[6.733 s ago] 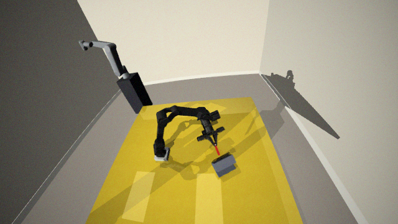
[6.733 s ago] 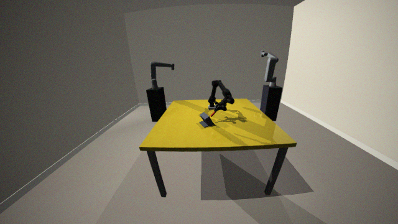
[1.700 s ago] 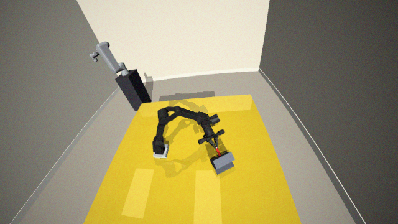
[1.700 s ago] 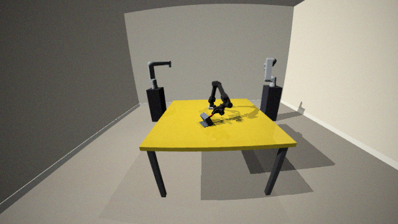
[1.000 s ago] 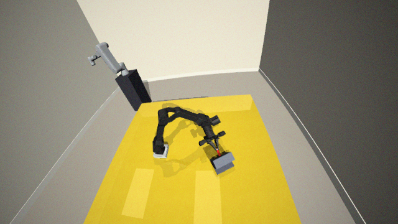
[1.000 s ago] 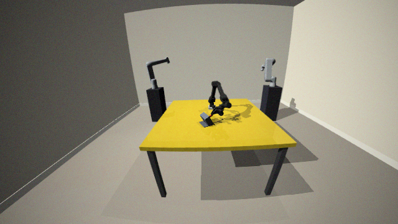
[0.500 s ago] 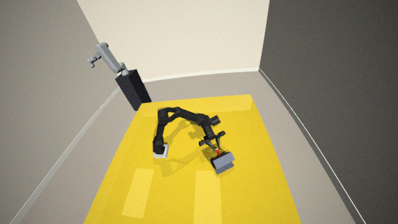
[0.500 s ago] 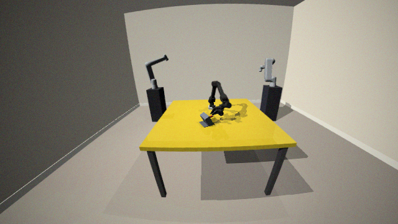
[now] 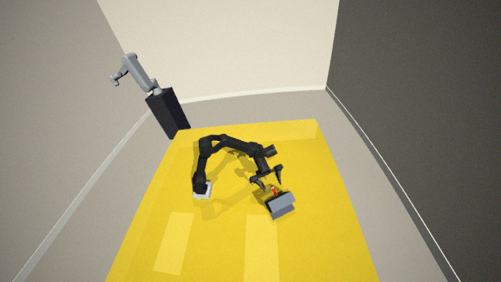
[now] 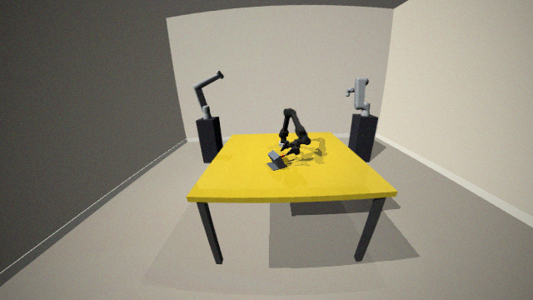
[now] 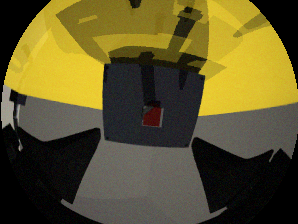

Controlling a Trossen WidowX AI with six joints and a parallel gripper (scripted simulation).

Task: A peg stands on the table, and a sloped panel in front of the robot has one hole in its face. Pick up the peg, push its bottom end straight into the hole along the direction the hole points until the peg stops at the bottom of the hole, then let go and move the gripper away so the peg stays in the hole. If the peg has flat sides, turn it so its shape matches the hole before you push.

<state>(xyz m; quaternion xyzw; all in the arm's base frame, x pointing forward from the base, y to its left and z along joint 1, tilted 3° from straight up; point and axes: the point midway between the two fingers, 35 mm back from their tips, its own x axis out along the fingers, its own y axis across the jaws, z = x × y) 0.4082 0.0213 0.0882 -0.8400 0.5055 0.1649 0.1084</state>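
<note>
Now: gripper tip 2 cm above the red peg. Also, from my gripper tip: grey sloped panel 5 cm to the right, 4 cm below, 3 cm ahead.
</note>
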